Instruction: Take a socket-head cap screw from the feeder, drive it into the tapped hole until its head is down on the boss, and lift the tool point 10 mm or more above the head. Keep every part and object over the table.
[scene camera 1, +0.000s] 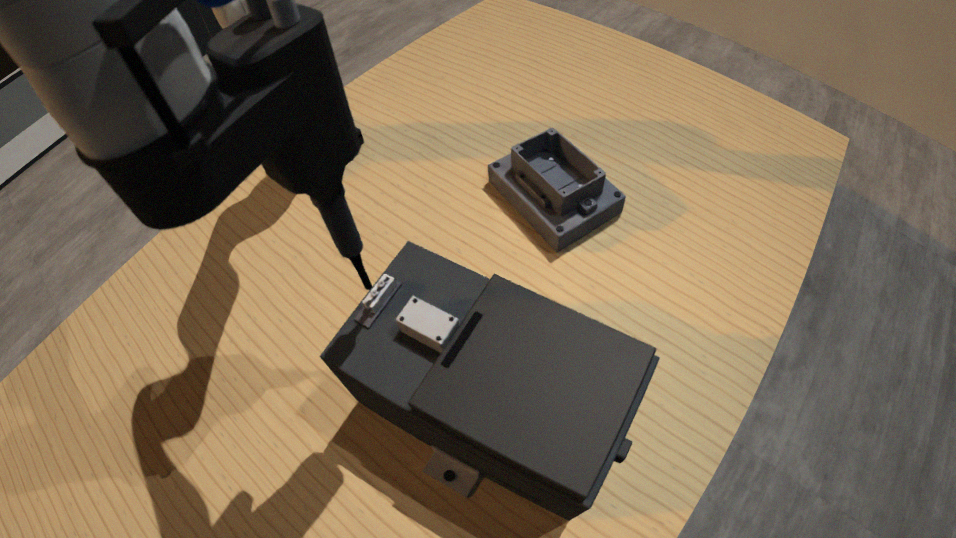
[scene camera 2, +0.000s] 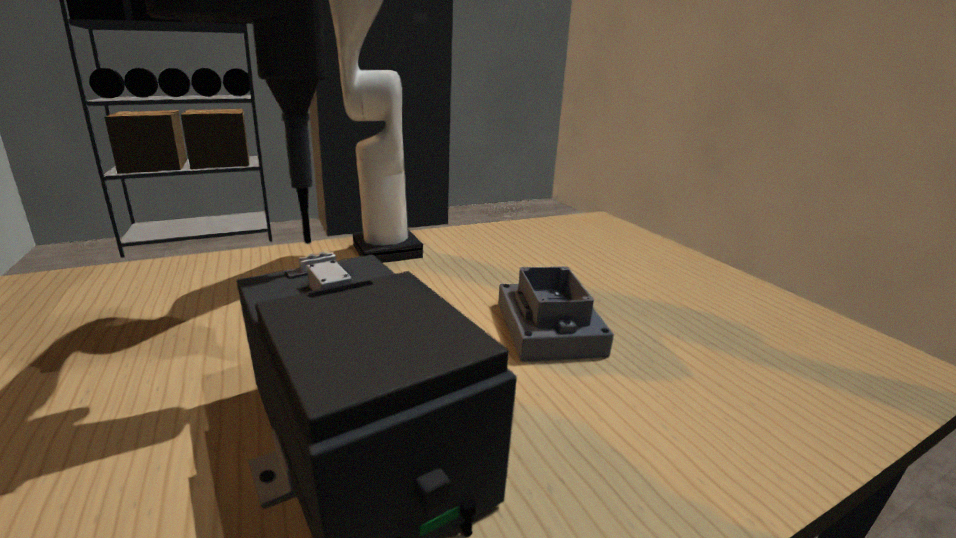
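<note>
The dark feeder (scene camera 1: 541, 394) (scene camera 2: 381, 341) stands on the table. A small pale slotted piece (scene camera 1: 379, 291) (scene camera 2: 316, 257) with small screw-like shapes sits at the end of its lower deck. My screwdriver (scene camera 1: 368, 287) (scene camera 2: 307, 241) points down, its thin black tip a little above this piece and apart from it. Whether a screw is on the tip is too small and dark to tell. The grey housing (scene camera 1: 524, 210) (scene camera 2: 564, 346) lies right of the feeder. A small boss (scene camera 1: 587, 205) (scene camera 2: 566, 325) sticks out at its near side; its hole is hard to make out.
A pale block (scene camera 1: 427, 322) (scene camera 2: 328, 274) with dark holes stands on the feeder deck beside the slotted piece. A tab (scene camera 1: 451, 472) (scene camera 2: 270, 479) juts from the feeder's side. The housing's open box walls rise beside the boss. The white arm (scene camera 2: 382, 194) stands at the table's far edge.
</note>
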